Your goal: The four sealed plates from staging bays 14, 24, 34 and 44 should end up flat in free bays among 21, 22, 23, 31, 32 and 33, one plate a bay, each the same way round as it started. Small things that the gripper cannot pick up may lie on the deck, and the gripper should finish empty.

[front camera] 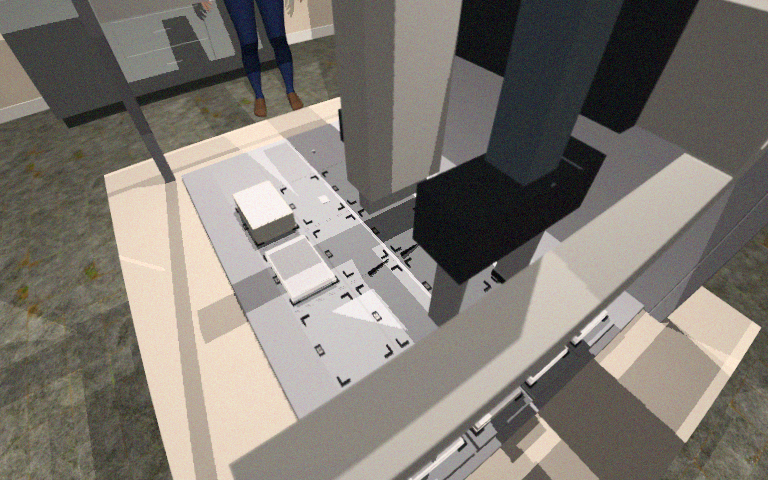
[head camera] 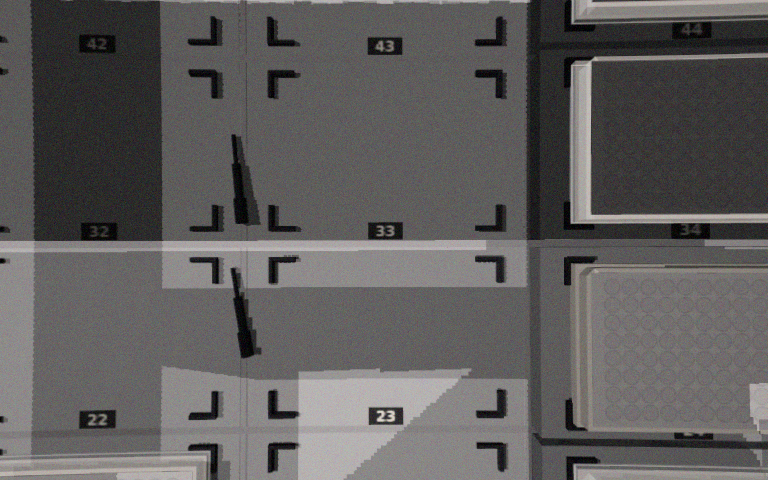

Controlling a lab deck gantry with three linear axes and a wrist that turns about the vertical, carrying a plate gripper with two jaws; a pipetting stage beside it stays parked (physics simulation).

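Frame: origin at the robot's base, x ahead, y left, z up, level; centimetres.
Seen in the pictures: gripper, fingertip midpoint: [front camera: 473, 302]; robot's base at its link origin: [front camera: 237, 209].
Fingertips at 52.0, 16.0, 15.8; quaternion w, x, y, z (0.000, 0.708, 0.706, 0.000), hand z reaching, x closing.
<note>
Pixels of each thing's middle, then the offset from my fingertips to it, as dx, dy, dz. "pt": a spot on its surface instead.
- bay 44 at a spot on its surface: [head camera: 673, 10] pt +1.9, +16.3, -13.4
- bay 34 at a spot on its surface: [head camera: 679, 138] pt +2.0, +9.6, -12.9
- bay 24 at a spot on its surface: [head camera: 679, 348] pt +1.9, -0.9, -12.9
- bay 14 at a spot on its surface: [head camera: 673, 474] pt +2.0, -7.6, -13.6
- small white square at a spot on its surface: [front camera: 323, 199] pt -43.7, +1.0, -15.7
- tall pale block at the middle of its body: [front camera: 263, 210] -45.6, -11.7, -13.7
- low plate at the middle of its body: [front camera: 299, 265] -29.2, -11.7, -15.0
Four sealed plates stand in the right-hand staging column: bay 44 [head camera: 673, 10] [front camera: 589, 328], bay 34 [head camera: 679, 138] [front camera: 547, 365], bay 24 [head camera: 679, 348] [front camera: 498, 407] and bay 14 [head camera: 673, 474] [front camera: 438, 457]. Each is cut by the head view's edge, and the front rail hides much of them in the front view. Bays 22, 23, 32 and 33 show no plate. My gripper [front camera: 478, 295] is open, its two jaws apart with no plate visible between them, over the deck left of the staging column; the rail covers one tip. It does not show in the head view.
Black pen-like things lie between bays 32 and 33 [head camera: 239, 183] [front camera: 407, 249] and between 22 and 23 [head camera: 242, 316] [front camera: 378, 267]. A small white square [front camera: 323, 199] lies in bay 21. A tall pale block [front camera: 263, 209] and low plate [front camera: 300, 268] stand on the left.
</note>
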